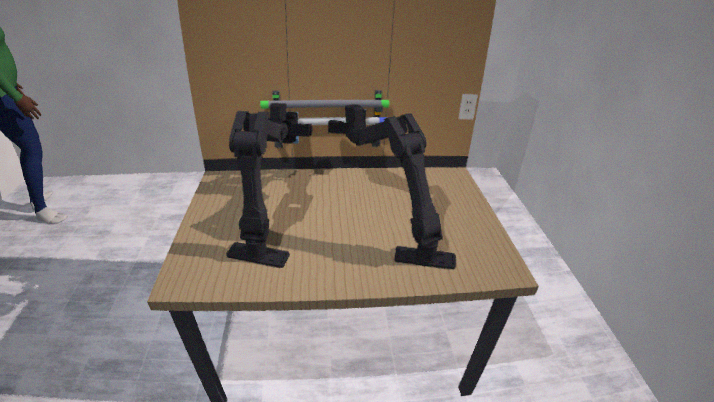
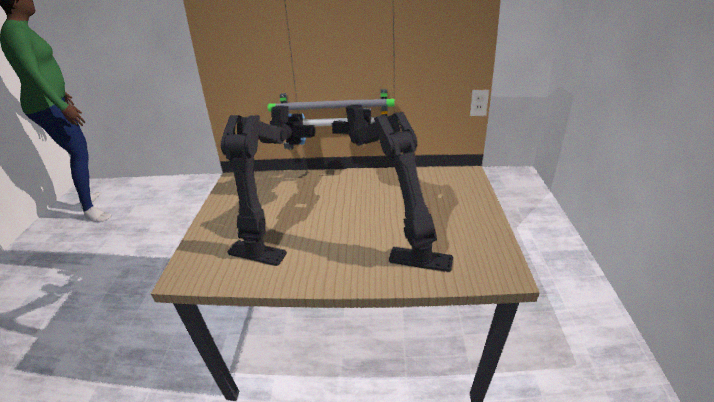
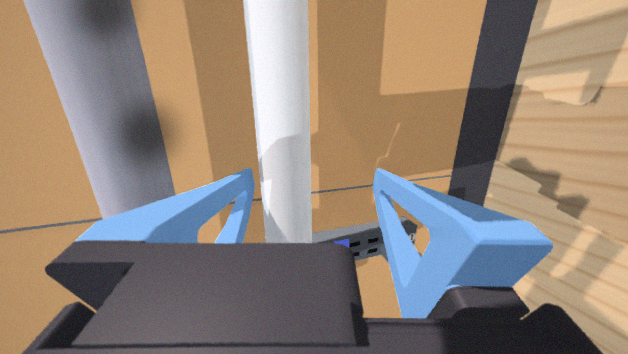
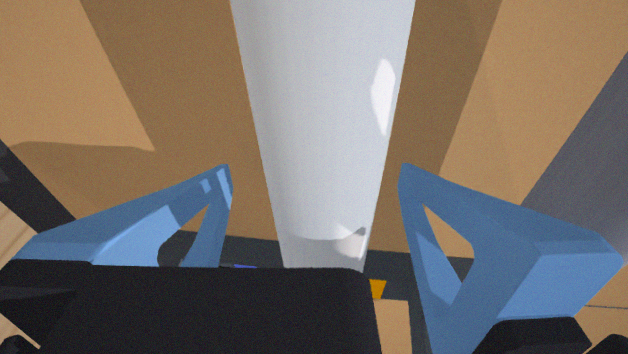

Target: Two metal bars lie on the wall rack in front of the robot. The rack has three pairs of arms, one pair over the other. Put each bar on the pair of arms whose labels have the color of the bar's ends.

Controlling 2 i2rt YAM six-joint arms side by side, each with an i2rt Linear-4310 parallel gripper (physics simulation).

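Where they show: left gripper, fingertip midpoint: (image 3: 313,177); right gripper, fingertip midpoint: (image 2: 365,119); left arm's base, link origin: (image 1: 257,255) (image 2: 256,253); right arm's base, link origin: (image 1: 425,258) (image 2: 420,260).
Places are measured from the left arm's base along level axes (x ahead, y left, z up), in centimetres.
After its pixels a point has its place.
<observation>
A grey bar (image 1: 320,104) @(y -6.2, x 55.0, z 32.1 cm) (image 2: 330,104) @(y -8.0, x 55.7, z 32.5 cm) (image 3: 95,100) @(y -1.0, x 53.5, z 31.8 cm) (image 4: 600,150) @(y -15.8, x 58.9, z 30.5 cm) with green ends lies on the top pair of arms, by the green labels (image 1: 378,95) @(y -27.6, x 64.8, z 34.7 cm) (image 2: 384,94) @(y -27.7, x 64.8, z 34.8 cm). A white bar (image 1: 317,121) @(y -5.0, x 54.5, z 25.0 cm) (image 2: 319,122) @(y -3.2, x 54.0, z 25.0 cm) (image 3: 282,100) @(y -1.2, x 53.2, z 24.6 cm) (image 4: 325,125) @(y -15.0, x 57.3, z 24.6 cm) lies lower, at the middle pair by a yellow label (image 1: 378,114) @(y -28.1, x 64.8, z 26.5 cm) (image 4: 377,288) @(y -27.4, x 64.7, z 27.4 cm); its right end is blue. Blue labels (image 3: 341,243) (image 4: 245,266) show lower down. My left gripper (image 3: 313,177) @(y 3.5, x 53.4, z 22.7 cm) is open, the white bar between its fingers, nearer one. My right gripper (image 4: 315,175) @(y -19.7, x 64.0, z 23.7 cm) is open around the white bar. Arms hide much of the rack.
Both arms stand on the wooden table (image 1: 340,285) @(y -29.1, x -6.2, z 0.0 cm) (image 2: 345,285) @(y -33.7, x -5.2, z 0.0 cm) before the brown wall panel (image 1: 340,50) @(y -12.2, x 62.4, z 52.3 cm) (image 2: 345,50) @(y -13.1, x 62.7, z 52.6 cm). The grey bar runs just above both grippers. A person (image 1: 22,130) (image 2: 45,80) in a green top stands at the left, away from the table.
</observation>
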